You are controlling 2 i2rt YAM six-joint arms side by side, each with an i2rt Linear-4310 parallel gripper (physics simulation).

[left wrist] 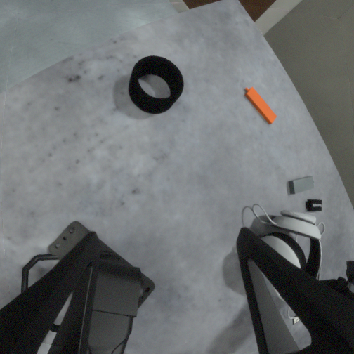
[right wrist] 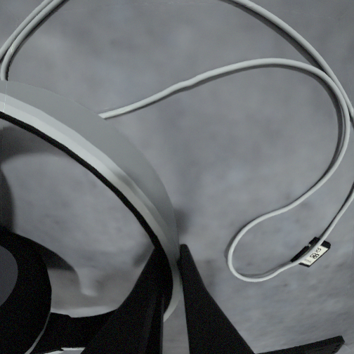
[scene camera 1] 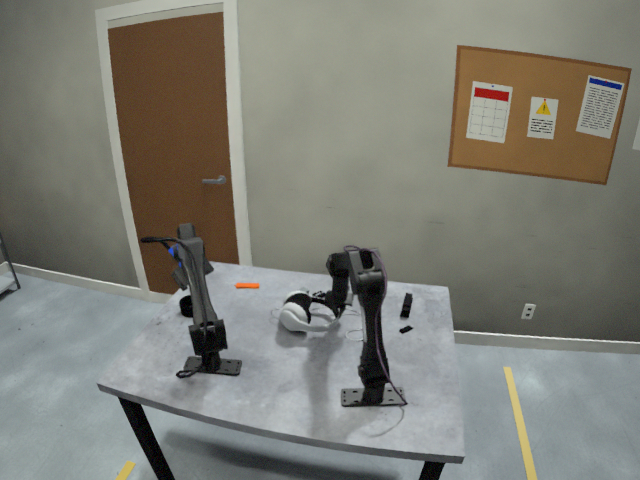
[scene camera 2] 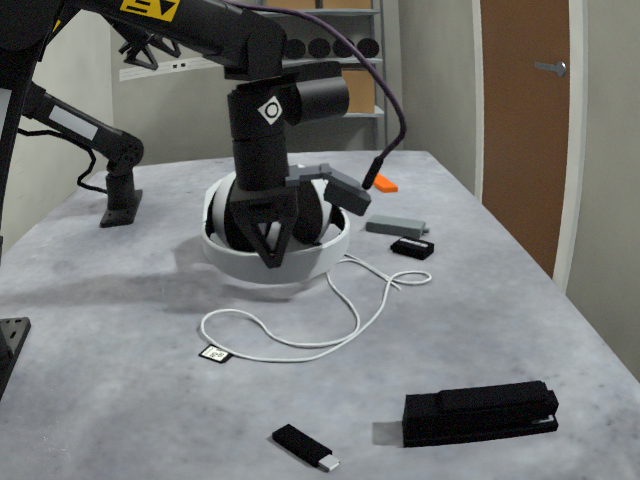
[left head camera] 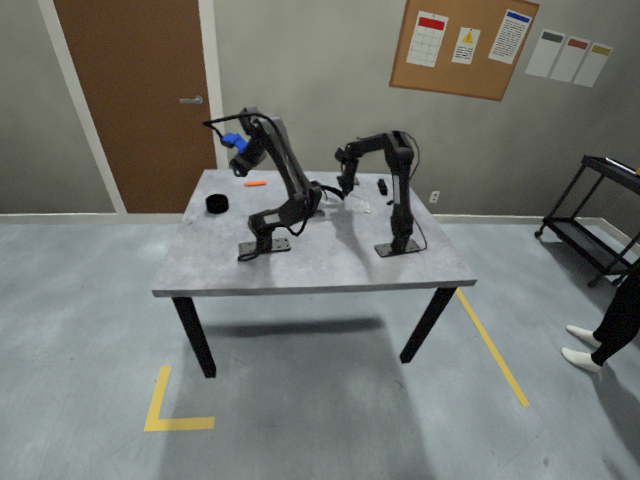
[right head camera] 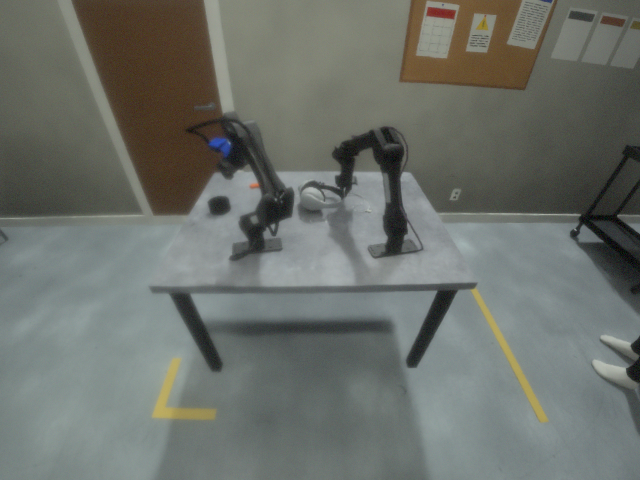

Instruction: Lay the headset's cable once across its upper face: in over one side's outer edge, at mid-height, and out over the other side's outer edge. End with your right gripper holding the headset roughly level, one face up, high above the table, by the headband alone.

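Pixels of known places: left gripper, fingertip midpoint: [scene camera 2: 167, 62] [left head camera: 242, 169] [right head camera: 233, 172]; right gripper, fingertip midpoint: [scene camera 1: 337, 317] [scene camera 2: 274, 265] [left head camera: 344, 197] [right head camera: 343, 196]; left arm's base, origin of the base link: [scene camera 1: 212, 366] [scene camera 2: 123, 209] [left head camera: 264, 247] [right head camera: 257, 247]; right arm's base, origin of the base link: [scene camera 1: 373, 398] [left head camera: 397, 249] [right head camera: 392, 249].
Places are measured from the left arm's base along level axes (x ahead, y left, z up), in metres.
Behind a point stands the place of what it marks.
The white headset with black ear pads [right head camera: 311, 198] @[x 0.188, y -0.257, z 0.090 m] [scene camera 1: 294, 320] @[x 0.181, y -0.272, z 0.081 m] [right wrist: 125, 185] lies roughly flat, low over the table; whether its cups touch the table is unclear. My right gripper [right head camera: 343, 193] @[x 0.254, y -0.429, z 0.043 m] [right wrist: 171, 252] is shut on its headband, with the band between the fingertips. The white cable [scene camera 2: 289, 360] @[x 0.244, y -0.565, z 0.003 m] [right wrist: 280, 61] lies in loops on the table in front of the headband in scene camera 2; part runs out of sight under or behind the headset. Cable loops [left wrist: 243, 215] also show beside the cups in the left wrist view. My left gripper [left wrist: 169, 237] is open and empty, high above the table at left.
A black ring [left wrist: 172, 85] and an orange block [left wrist: 261, 106] lie at left. A grey box [scene camera 2: 395, 225] @[x 0.454, y -0.283, z 0.015 m] and small black box [scene camera 2: 413, 248] @[x 0.450, y -0.367, z 0.014 m] lie near the headset. A memory card [scene camera 2: 216, 353] @[x 0.173, y -0.537, z 0.002 m] touches the cable. A USB stick [scene camera 2: 302, 445] @[x 0.230, y -0.696, z 0.009 m] and black stapler [scene camera 2: 480, 413] @[x 0.366, y -0.730, z 0.032 m] lie nearby.
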